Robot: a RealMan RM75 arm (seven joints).
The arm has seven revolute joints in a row. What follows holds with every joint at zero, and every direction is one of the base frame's. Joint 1 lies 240.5 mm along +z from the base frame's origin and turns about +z. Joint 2 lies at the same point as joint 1 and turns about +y. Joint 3 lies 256 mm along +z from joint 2 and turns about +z. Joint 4 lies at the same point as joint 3 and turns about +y. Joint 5 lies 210 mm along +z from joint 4 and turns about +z. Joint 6 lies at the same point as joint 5 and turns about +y. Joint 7 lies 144 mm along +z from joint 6 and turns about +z. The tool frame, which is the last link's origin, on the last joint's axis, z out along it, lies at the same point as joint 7; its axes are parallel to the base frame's.
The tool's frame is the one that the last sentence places.
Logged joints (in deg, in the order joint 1, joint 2, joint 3, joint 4, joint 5, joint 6, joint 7), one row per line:
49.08, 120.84, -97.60, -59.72, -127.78, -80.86, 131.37
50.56, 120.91, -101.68, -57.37, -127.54, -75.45, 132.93
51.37, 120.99, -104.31, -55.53, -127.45, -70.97, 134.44
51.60, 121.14, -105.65, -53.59, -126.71, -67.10, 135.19
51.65, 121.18, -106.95, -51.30, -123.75, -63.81, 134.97
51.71, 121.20, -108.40, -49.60, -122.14, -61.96, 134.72
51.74, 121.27, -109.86, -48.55, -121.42, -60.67, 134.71
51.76, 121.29, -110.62, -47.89, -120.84, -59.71, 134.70
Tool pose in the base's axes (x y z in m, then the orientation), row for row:
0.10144, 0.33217, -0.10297, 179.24, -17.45, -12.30
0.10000, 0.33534, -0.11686, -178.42, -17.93, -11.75
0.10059, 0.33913, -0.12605, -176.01, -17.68, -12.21
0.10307, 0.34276, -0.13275, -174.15, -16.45, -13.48
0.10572, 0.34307, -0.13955, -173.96, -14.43, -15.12
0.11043, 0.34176, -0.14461, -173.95, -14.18, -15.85
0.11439, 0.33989, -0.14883, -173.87, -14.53, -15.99
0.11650, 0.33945, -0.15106, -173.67, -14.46, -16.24
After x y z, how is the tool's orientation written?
As angles about the fixed x, y, z axes (roll, pitch, yaw), in degrees.
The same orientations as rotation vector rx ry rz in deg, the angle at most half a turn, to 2 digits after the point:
174.35, -18.97, 26.64
176.62, -17.79, 28.11
-174.86, 17.75, -27.83
-173.18, 19.17, -26.06
-173.06, 21.79, -23.10
-173.01, 22.93, -22.77
-172.91, 23.08, -23.32
-172.70, 23.41, -23.25

